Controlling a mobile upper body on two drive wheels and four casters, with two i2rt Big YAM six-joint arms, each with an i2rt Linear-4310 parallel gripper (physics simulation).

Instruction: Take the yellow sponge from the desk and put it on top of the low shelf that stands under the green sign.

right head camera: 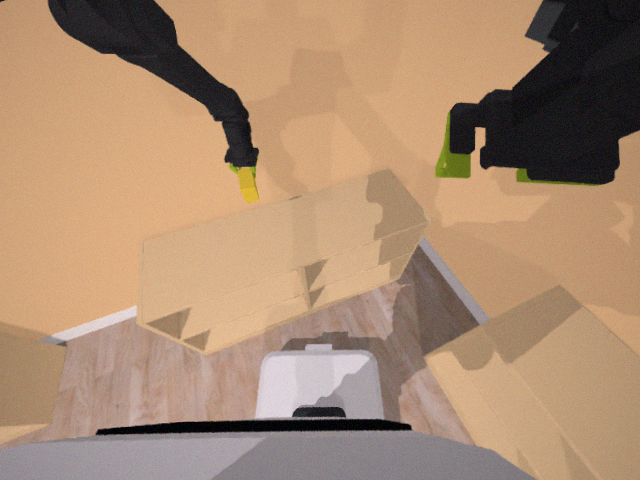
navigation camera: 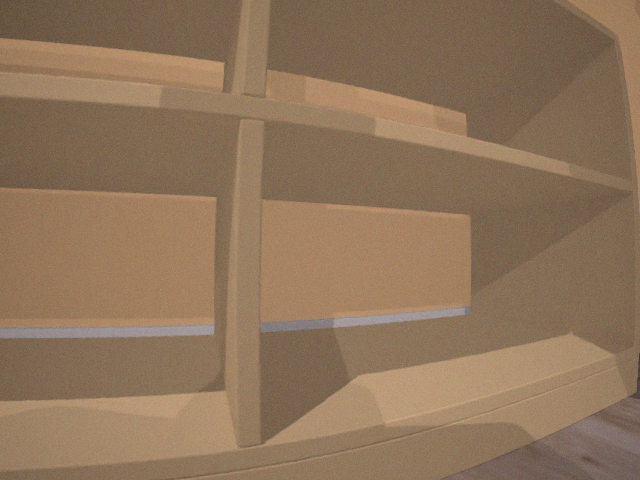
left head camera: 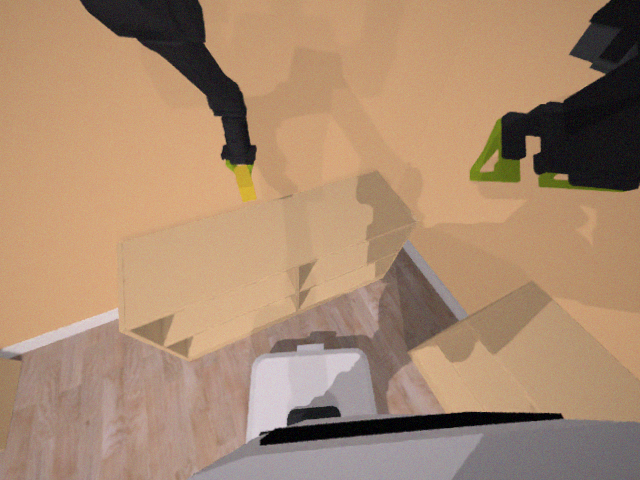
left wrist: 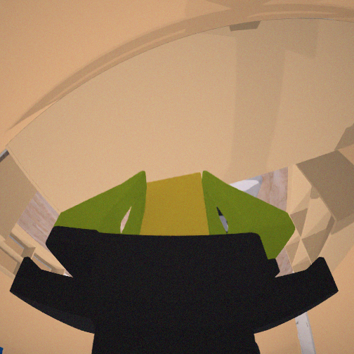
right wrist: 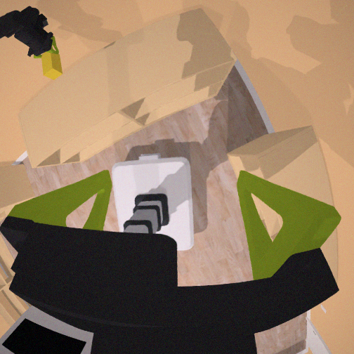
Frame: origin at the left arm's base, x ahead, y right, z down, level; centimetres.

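Seen in the pictures: right gripper, fingertip midpoint: (right head camera: 476, 174) (left head camera: 505, 178).
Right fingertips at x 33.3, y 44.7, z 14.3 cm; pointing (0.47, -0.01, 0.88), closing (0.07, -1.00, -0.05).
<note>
Offsets run from my right fingertips to a thing's top centre. "*": to the spot under its first point.
My left gripper (left head camera: 242, 167) (right head camera: 245, 170) (left wrist: 173, 178) (right wrist: 53, 54) is shut on the yellow sponge @(dx +39.1, dy -43.9, dz +34.0 cm) (left head camera: 245, 183) (right head camera: 248, 186) (left wrist: 175, 207) (right wrist: 51, 66). In both head views the sponge's lower end shows just past the back edge of the low shelf's top; its height above the top is hard to tell. The low shelf (left head camera: 206, 248) (right head camera: 222, 248) (left wrist: 150, 110) (right wrist: 100, 85) (navigation camera: 250, 289) stands in front of me, with open compartments facing me. My right gripper (left head camera: 528, 180) (right head camera: 493, 178) (right wrist: 174, 177) is open and empty, to the right of the shelf. The green sign does not show.
A second wooden unit @(* dx -14.1, dy +62.9, dz +65.7 cm) (left head camera: 568, 356) (right head camera: 584, 361) (right wrist: 285, 155) stands at the right, near the base. Another wooden piece @(* dx -9.0, dy -158.4, dz +108.6 cm) (right head camera: 25, 377) shows at the left edge. My white base (left head camera: 310, 377) (right head camera: 320, 377) (right wrist: 150, 180) is close to the low shelf's front. A wall rises behind the shelf.
</note>
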